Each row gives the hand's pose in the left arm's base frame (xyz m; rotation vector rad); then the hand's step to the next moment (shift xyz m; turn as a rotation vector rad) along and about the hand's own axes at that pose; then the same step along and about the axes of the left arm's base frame.
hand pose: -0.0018 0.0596 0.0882 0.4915 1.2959 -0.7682
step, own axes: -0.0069 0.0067 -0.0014 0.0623 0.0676 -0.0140
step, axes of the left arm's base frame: 0.0035 0.0070 0.0058 0.0461 0.0407 -0.0698
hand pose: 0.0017 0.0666 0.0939 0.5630 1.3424 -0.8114
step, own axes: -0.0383 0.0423 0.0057 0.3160 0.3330 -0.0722
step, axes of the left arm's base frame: 0.0355 0.0288 0.0346 0.2251 0.2012 -0.3533
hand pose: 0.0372 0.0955 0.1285 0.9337 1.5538 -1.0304
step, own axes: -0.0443 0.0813 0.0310 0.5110 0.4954 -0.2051
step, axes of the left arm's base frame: 0.0939 -0.0048 0.0264 0.2959 0.3939 -0.5531
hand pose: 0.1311 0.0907 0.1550 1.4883 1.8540 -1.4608
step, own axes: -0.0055 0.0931 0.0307 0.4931 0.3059 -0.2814
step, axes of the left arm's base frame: 0.0733 -0.0369 -0.0540 0.1623 0.4660 -0.4152
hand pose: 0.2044 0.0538 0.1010 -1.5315 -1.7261 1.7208
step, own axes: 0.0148 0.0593 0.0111 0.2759 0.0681 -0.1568
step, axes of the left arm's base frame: 0.0132 -0.0101 -0.0599 0.0417 0.2871 -0.1456
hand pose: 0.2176 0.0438 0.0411 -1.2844 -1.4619 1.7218
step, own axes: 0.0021 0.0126 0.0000 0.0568 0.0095 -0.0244
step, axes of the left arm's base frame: 0.0013 -0.0016 -0.0126 0.0007 0.0569 -0.0260
